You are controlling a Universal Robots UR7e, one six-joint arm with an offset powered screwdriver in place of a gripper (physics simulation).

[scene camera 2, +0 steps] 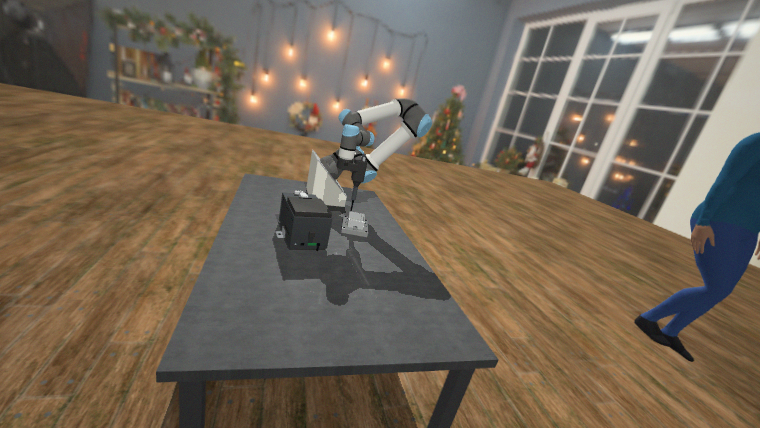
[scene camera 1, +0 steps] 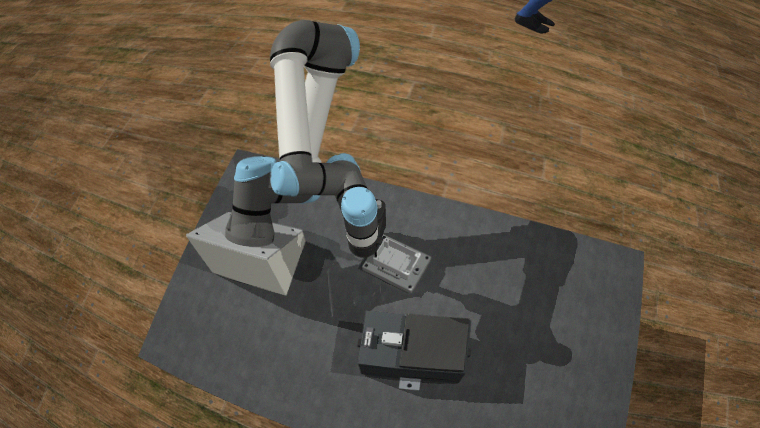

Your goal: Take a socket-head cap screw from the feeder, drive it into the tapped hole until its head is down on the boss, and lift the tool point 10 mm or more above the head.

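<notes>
My screwdriver (scene camera 1: 376, 254) (scene camera 2: 351, 207) points down, its thin tip at the far left corner of the light grey housing (scene camera 1: 394, 257) (scene camera 2: 356, 218) in scene camera 2. The gap between tip and boss is too small to judge. The housing is an open box on a grey base plate (scene camera 1: 414, 282) (scene camera 2: 354, 231). The tapped hole and its boss are too small to tell apart, and no screw can be made out at the tip. The dark screw feeder (scene camera 1: 435, 342) (scene camera 2: 313, 229) stands apart from the housing, with small pale fittings (scene camera 1: 392, 338) on top.
The arm stands on a pale wedge-shaped pedestal (scene camera 1: 249, 271) (scene camera 2: 325, 186) on the dark grey table (scene camera 1: 595, 297) (scene camera 2: 319, 329). A small pale tab (scene camera 1: 409, 384) (scene camera 2: 279, 233) sits beside the feeder. A person (scene camera 1: 533, 20) (scene camera 2: 723, 228) stands on the floor away from the table.
</notes>
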